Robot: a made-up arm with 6 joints. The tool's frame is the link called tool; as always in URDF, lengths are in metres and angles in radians. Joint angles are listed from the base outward. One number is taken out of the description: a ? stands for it. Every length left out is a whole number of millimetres.
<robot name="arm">
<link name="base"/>
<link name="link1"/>
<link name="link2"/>
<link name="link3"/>
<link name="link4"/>
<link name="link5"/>
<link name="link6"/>
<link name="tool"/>
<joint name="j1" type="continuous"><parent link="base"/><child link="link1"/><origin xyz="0 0 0.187" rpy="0 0 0"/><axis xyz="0 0 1"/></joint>
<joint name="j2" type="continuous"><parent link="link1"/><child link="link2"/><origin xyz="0 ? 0" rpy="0 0 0"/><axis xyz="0 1 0"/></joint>
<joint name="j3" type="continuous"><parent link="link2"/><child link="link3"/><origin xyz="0 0 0.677" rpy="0 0 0"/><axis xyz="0 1 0"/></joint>
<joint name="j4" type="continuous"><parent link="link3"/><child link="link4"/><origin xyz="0 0 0.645" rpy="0 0 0"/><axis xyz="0 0 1"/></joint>
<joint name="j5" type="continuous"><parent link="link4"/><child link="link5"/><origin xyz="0 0 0" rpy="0 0 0"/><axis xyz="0 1 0"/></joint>
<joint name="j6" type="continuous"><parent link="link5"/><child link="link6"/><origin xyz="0 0 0.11" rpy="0 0 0"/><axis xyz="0 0 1"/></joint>
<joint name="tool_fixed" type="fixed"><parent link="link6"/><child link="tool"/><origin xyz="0 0 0" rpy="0 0 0"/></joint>
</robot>
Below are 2 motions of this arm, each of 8 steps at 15 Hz.
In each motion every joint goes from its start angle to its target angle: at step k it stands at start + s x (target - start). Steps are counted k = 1, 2, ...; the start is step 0. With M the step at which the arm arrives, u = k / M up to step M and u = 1 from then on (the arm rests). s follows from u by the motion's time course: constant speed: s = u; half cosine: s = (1 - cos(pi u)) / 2; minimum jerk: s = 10 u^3 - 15 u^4 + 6 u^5.
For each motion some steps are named. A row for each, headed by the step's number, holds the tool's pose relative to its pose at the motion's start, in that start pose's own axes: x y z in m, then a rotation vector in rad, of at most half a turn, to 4 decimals.
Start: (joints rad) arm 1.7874 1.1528 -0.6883 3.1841 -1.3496 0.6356
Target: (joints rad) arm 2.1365 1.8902 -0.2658 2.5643 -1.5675 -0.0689
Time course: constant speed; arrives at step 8
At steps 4, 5, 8:
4: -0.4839 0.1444 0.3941 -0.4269 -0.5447 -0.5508
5: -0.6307 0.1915 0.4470 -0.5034 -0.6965 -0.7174
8: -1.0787 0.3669 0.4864 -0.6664 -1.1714 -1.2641

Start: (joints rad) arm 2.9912 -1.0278 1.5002 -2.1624 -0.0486 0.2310
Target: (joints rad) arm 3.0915 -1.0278 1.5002 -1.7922 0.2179 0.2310
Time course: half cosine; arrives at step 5
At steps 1, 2, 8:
1: 0.0049 -0.0003 -0.0003 0.0088 0.0203 0.0438
2: 0.0180 0.0002 -0.0014 0.0260 0.0743 0.1588
8: 0.0515 0.0101 -0.0051 0.0301 0.2184 0.4603

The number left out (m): 0.042
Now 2 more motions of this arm.
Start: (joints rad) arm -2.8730 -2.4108 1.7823 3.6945 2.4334 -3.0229
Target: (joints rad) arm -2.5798 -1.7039 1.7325 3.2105 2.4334 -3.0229
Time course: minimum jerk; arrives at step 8
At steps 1, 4, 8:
1: 0.0034 -0.0055 -0.0073 -0.0076 0.0085 -0.0021
4: 0.0548 -0.1892 -0.2322 -0.1865 0.2943 -0.0461
8: -0.0053 -0.3801 -0.4646 -0.2603 0.6280 -0.0463

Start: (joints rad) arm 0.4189 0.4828 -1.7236 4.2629 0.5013 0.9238
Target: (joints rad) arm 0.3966 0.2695 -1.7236 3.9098 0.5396 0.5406
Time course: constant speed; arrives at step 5
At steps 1, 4, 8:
1: -0.0255 -0.0154 0.0284 0.0625 -0.0389 -0.1204
4: -0.1050 -0.0688 0.1052 0.2760 -0.1115 -0.4781
8: -0.1323 -0.0888 0.1278 0.3544 -0.1201 -0.5955

